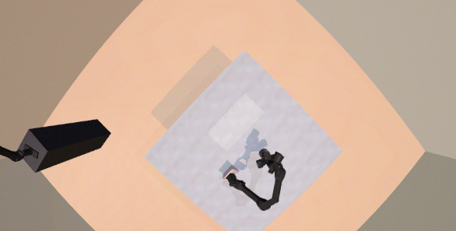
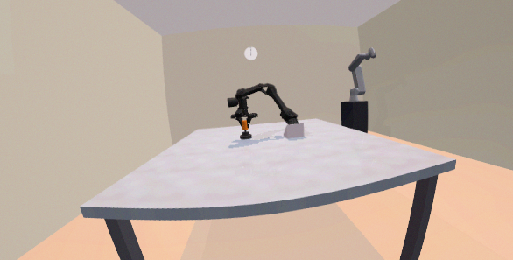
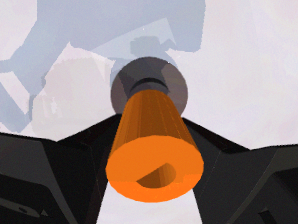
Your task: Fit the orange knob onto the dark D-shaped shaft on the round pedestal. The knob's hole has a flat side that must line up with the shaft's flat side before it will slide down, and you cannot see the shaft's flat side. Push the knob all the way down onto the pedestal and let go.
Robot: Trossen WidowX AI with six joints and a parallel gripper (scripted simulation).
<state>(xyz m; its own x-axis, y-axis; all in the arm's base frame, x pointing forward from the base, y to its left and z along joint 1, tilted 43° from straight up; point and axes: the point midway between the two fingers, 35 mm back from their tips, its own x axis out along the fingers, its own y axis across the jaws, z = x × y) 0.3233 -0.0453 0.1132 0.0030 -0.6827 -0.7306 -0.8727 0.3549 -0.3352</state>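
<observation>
My gripper tip is 2 cm below the orange knob. From my gripper tip the other things lie so: round dark pedestal: 4 cm below.
</observation>
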